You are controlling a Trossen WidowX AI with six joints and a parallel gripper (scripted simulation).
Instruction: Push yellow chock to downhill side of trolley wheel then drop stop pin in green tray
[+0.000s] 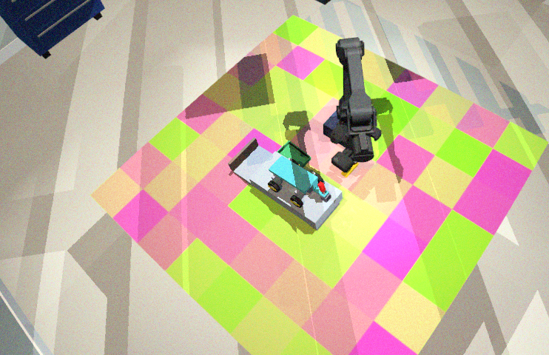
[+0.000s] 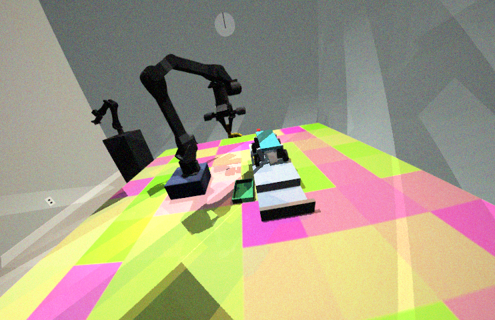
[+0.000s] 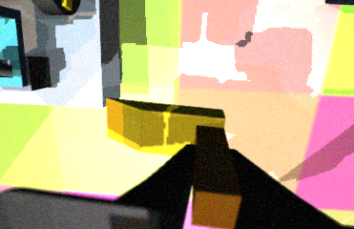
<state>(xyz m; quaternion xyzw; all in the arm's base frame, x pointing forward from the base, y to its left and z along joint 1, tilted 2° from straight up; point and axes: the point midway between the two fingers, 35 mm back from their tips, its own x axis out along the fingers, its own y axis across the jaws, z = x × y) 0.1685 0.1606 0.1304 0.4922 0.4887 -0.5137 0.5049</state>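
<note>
Now: gripper tip 20 mm short of the yellow chock and 10 mm above it. Round my gripper tip: red-headed stop pin 140 mm ahead, 20 mm to the right, 40 mm below; then trolley 160 mm ahead, 130 mm to the right, 60 mm below.
</note>
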